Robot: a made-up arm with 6 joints.
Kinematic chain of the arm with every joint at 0, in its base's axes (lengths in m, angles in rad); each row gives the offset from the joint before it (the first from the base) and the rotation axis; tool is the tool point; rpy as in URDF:
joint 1: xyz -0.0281 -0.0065 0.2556 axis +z
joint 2: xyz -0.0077 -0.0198 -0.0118 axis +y
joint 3: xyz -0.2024 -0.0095 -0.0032 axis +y
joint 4: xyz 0.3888 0.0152 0.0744 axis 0.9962 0 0.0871
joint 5: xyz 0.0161 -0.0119 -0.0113 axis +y
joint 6: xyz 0.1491 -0.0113 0.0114 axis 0.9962 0 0.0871
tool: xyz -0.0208 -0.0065 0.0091 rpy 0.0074 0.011 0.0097
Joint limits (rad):
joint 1: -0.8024..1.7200
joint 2: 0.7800..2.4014
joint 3: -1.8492..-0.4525
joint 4: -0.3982..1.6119
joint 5: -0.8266..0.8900
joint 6: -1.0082..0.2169
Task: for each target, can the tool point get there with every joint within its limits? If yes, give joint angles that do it. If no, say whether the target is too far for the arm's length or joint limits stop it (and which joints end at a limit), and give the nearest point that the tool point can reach.
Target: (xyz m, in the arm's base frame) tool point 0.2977 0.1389 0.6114
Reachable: yes | joints 0.6118 0.9245 -1.1908 1.2209 -0.4027 0.0224
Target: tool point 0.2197 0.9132 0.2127
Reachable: no: too far | nearest point 0.1415 0.6228 0.2224 | short by 0.301 m
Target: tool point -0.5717 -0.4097 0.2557
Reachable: no: joint limits stop it (at a limit: joint 2, joint 3, joint 4, joint 5, joint 6) | nearest point -0.1070 -0.0650 -0.0792 | short by 0.668 m
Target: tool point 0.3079 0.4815 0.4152
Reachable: yes | joints 1.0848 1.9666 -1.6965 0.5727 -0.5277 -0.3530
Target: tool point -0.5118 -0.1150 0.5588
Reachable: no: joint limits stop it (at a limit: joint 1, joint 2, joint 4, joint 5, joint 6) | nearest point -0.1413 0.1024 0.7950 | short by 0.490 m
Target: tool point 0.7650 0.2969 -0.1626
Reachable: no: too far | nearest point 0.5037 0.1970 0.0525 | short by 0.353 m
